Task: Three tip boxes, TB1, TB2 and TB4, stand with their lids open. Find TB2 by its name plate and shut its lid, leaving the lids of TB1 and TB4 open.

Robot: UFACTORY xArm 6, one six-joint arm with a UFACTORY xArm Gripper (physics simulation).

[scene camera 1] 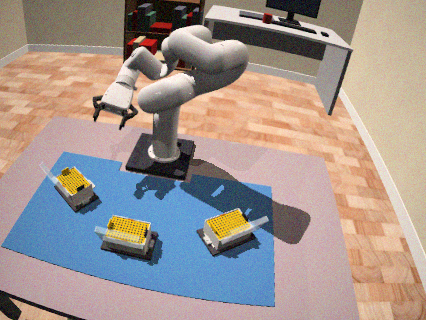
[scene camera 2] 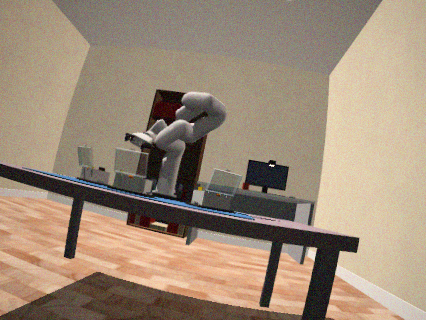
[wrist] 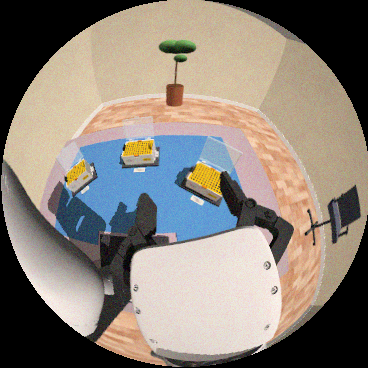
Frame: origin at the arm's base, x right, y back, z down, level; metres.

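Seen in the pictures: gripper, fingertip midpoint: (scene camera 1: 107, 123) (scene camera 2: 133, 142) (wrist: 184, 190); arm's base at its link origin: (scene camera 1: 164, 152) (scene camera 2: 164, 194).
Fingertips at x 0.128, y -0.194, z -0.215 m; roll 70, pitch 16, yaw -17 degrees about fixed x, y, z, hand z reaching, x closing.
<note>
Offsets run from my fingertips to a thing's middle. "spot": to the spot under its first point. Level surfaces: height alone.
Three tip boxes with yellow racks stand with clear lids raised. One box {dy -0.132, dx +0.083, dz +0.166 m} (scene camera 1: 74, 185) (wrist: 204, 181) is at the left in scene camera 1, its lid {dy -0.193, dx +0.110, dz +0.126 m} (scene camera 1: 48, 172) (scene camera 2: 85, 156) (wrist: 222, 152) up. The middle box (scene camera 1: 128, 236) (wrist: 139, 154) has its lid {spot: dy -0.308, dx -0.206, dz +0.119 m} (scene camera 2: 131, 160) (wrist: 139, 129) up. The third box {dy -0.093, dx -0.454, dz +0.166 m} (scene camera 1: 228, 230) (wrist: 80, 175) is at the right in scene camera 1, its lid {dy -0.139, dx -0.501, dz +0.126 m} (scene camera 1: 259, 222) (scene camera 2: 225, 181) up. Their name plates {spot: dy -0.068, dx +0.059, dz +0.228 m} (wrist: 197, 200) {spot: dy -0.162, dx -0.170, dz +0.228 m} (wrist: 139, 170) {spot: dy -0.045, dx -0.406, dz +0.228 m} (wrist: 84, 189) are too small to read. My gripper (scene camera 1: 108, 121) (wrist: 184, 190) is open and empty, high above the table and away from the boxes.
The boxes stand on a blue mat {dz +0.230 m} (scene camera 1: 175, 270) (wrist: 165, 150) on a pinkish table {dz +0.233 m} (scene camera 1: 312, 250). The arm's dark base plate (scene camera 1: 137, 155) is at the mat's robot-side edge. A desk (scene camera 1: 332, 75), a bookshelf and a potted plant (wrist: 174, 95) stand beyond the table.
</note>
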